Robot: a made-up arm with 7 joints. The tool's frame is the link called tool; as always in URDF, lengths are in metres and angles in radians. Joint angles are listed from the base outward.
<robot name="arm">
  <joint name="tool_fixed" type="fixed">
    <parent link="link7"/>
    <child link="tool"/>
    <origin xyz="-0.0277 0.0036 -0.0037" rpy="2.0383 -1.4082 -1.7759"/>
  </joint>
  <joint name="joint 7" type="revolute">
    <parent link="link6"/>
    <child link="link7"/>
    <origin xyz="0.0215 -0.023 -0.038"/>
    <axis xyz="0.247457 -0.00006 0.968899"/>
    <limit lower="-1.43" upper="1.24"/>
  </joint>
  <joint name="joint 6" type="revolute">
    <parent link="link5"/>
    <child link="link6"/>
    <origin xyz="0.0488 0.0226 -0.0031"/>
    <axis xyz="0.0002 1 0.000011"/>
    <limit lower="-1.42" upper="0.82"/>
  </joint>
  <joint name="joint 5" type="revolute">
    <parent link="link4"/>
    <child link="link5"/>
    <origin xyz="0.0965 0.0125 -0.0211"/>
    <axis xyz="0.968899 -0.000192 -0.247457"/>
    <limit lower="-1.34" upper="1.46"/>
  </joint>
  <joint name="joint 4" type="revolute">
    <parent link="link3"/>
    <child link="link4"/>
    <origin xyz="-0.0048 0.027 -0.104"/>
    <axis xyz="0.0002 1 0.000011"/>
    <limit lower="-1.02" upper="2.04"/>
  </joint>
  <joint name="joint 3" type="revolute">
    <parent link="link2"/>
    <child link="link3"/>
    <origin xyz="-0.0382 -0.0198 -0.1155"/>
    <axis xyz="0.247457 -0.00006 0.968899"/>
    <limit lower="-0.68" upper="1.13"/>
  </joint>
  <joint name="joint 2" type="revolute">
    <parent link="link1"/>
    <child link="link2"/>
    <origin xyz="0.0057 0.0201 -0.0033"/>
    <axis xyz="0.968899 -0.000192 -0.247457"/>
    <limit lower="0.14" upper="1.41"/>
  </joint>
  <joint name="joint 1" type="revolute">
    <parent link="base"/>
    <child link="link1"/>
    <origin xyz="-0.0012 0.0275 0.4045"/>
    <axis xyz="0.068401 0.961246 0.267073"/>
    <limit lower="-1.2" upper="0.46"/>
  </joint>
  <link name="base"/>
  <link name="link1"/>
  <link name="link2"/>
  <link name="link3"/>
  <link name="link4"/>
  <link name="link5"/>
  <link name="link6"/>
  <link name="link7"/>
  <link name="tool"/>
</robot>
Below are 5 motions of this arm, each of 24 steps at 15 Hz.
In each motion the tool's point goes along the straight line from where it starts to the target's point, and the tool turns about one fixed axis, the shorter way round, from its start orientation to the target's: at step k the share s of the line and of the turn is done. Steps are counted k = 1, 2, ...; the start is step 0. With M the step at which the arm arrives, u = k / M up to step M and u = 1 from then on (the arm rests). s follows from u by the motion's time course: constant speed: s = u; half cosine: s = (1 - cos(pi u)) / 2; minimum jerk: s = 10 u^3 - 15 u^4 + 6 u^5.
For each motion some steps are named. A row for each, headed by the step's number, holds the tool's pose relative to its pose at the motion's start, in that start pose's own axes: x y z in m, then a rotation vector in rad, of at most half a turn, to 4 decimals.
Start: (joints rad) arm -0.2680 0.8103 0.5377 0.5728 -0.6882 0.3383 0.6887
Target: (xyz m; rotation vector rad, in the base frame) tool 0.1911 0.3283 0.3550 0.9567 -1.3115 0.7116
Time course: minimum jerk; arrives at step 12
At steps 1, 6, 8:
1: 0.0007 -0.0001 -0.0002 -0.0025 -0.0005 0.0011
6: 0.0709 -0.0055 -0.0171 -0.2462 -0.0484 0.1123
8: 0.1120 -0.0087 -0.0270 -0.3890 -0.0765 0.1775

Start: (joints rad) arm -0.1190 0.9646 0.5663 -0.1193 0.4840 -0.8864 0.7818
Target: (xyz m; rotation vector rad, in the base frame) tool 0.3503 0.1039 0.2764 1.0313 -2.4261 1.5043
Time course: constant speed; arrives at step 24
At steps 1, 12, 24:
1: 0.0027 -0.0111 0.0005 0.0433 0.0457 -0.0025
12: 0.0325 -0.1335 0.0061 0.5199 0.5482 -0.0302
24: 0.0650 -0.2669 0.0123 1.0398 1.0963 -0.0604

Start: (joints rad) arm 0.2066 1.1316 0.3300 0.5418 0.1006 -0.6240 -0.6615
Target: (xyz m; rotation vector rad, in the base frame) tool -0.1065 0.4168 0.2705 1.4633 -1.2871 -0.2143
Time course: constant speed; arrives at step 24
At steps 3, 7, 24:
3: -0.0005 -0.0133 0.0197 0.1409 0.0763 0.0167
7: -0.0012 -0.0310 0.0460 0.3289 0.1781 0.0390
24: -0.0042 -0.1063 0.1579 1.1275 0.6107 0.1337

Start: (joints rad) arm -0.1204 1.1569 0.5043 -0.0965 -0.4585 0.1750 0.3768
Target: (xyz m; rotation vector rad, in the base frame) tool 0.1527 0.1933 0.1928 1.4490 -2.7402 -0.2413
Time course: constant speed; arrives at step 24
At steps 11, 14, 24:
11: -0.0060 -0.0531 0.0703 0.0933 -0.3146 0.0893
14: -0.0077 -0.0676 0.0895 0.1187 -0.4005 0.1136
24: -0.0131 -0.1159 0.1535 0.2035 -0.6865 0.1948

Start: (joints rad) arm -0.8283 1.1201 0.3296 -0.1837 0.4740 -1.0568 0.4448
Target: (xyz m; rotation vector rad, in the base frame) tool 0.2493 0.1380 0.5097 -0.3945 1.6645 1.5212
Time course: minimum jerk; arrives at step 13
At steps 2, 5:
2: -0.0005 -0.0023 -0.0010 -0.0144 -0.0075 0.0138
5: -0.0056 -0.0233 -0.0104 -0.1473 -0.0764 0.1405

